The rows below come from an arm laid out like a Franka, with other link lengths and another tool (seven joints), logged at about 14 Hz.
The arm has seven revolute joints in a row. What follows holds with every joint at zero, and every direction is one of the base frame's. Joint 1 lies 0.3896 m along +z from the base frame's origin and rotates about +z. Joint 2 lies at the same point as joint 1 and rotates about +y. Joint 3 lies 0.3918 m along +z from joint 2 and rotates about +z. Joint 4 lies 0.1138 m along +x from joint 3 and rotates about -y. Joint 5 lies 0.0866 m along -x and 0.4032 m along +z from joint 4 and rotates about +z. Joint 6 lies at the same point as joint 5 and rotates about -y. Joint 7 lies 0.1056 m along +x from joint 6 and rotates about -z. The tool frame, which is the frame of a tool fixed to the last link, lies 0.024 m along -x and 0.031 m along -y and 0.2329 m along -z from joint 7; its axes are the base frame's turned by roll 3.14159, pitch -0.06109 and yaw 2.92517 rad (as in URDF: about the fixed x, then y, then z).
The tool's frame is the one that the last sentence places.
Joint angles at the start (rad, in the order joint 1, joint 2, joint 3, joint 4, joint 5, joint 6, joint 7): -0.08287, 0.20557, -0.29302, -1.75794, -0.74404, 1.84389, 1.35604
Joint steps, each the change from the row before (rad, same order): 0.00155, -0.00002, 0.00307, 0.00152, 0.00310, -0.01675, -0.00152; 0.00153, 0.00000, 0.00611, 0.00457, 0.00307, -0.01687, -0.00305; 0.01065, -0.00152, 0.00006, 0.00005, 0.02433, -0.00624, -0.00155; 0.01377, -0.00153, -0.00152, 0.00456, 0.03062, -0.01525, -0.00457; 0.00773, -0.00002, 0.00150, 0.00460, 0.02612, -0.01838, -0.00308; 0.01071, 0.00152, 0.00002, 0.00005, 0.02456, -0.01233, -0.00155; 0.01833, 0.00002, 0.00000, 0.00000, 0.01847, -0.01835, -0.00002
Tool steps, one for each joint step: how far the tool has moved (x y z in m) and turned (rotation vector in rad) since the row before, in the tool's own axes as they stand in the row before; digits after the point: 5 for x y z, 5 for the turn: 0.00212, -0.00257, -0.00122, 0.01271, 0.00245, -0.00234; 0.00246, -0.00144, -0.00345, 0.00871, 0.00193, -0.00446; 0.00933, 0.00057, -0.00495, -0.00191, 0.02165, -0.00272; 0.00994, -0.00056, -0.00675, 0.00271, 0.02661, -0.00276; 0.00842, -0.00162, -0.00432, 0.00888, 0.02344, -0.00134; 0.01088, -0.00050, -0.00282, 0.00708, 0.02163, -0.00549; 0.01296, -0.00111, -0.00573, 0.00802, 0.01415, -0.01051
